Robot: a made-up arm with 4 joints.
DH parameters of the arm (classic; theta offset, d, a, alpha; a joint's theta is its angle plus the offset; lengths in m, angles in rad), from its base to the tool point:
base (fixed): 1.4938 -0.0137 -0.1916 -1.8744
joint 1: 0 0.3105 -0.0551 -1.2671
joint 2: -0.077 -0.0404 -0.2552 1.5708
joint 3: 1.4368 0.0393 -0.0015 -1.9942
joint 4: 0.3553 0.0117 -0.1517 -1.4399
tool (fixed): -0.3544 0.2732 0 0
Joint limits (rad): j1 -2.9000..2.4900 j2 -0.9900..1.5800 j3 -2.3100..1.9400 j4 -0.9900..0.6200
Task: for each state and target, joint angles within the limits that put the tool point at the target. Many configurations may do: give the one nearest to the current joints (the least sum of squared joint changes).
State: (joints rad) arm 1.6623 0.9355 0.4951 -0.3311
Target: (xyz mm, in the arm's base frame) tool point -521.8 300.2 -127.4
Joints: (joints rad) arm 1.9533 1.4045 -0.2970 0.3668
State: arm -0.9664 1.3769 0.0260 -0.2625
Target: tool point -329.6 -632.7 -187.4
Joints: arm -0.8169 0.9140 -0.1983 -0.0671
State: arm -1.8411 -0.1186 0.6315 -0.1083
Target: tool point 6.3 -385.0 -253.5
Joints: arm -1.7022 -0.2065 0.2120 0.0938
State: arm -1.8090 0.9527 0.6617 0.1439
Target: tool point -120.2 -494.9 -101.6
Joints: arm -0.9769 0.1714 0.4135 0.0838
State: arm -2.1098 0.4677 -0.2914 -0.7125
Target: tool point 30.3 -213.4 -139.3
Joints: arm -1.7745 -0.2761 0.2378 -0.5208
